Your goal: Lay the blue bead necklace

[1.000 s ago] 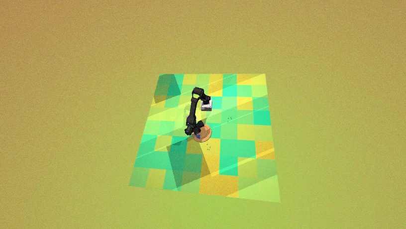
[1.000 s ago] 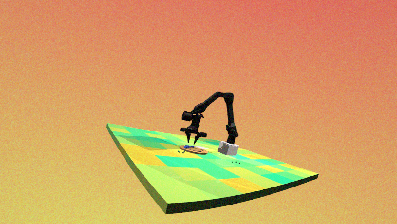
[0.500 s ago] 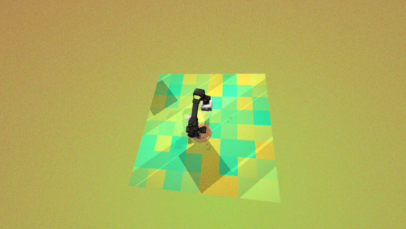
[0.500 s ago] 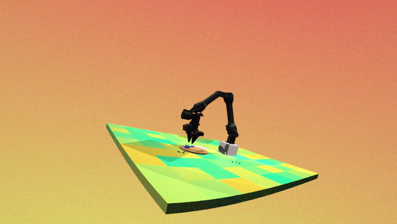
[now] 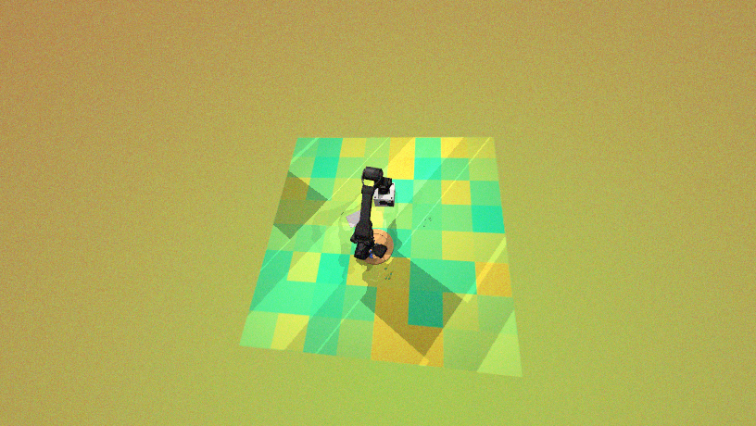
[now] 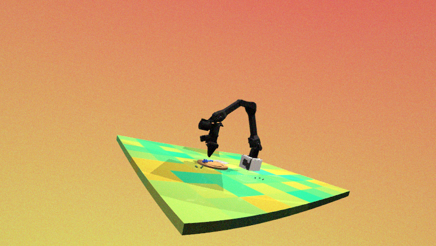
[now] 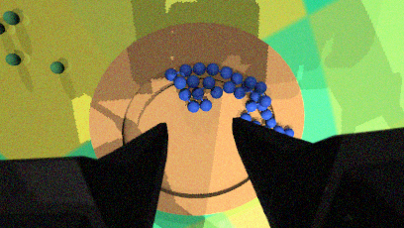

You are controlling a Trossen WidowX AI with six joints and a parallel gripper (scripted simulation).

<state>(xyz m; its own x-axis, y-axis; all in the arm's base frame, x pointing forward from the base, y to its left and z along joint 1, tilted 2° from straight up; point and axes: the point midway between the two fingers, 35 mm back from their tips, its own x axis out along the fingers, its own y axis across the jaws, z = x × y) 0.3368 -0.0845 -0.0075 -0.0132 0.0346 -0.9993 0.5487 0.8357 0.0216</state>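
The round bead board lies 4 cm below my gripper tip, 3 cm behind it and 2 cm to the left of it. From my gripper tip the other things lie so: flat grey piece: 21 cm behind, 9 cm to the right, 5 cm below.
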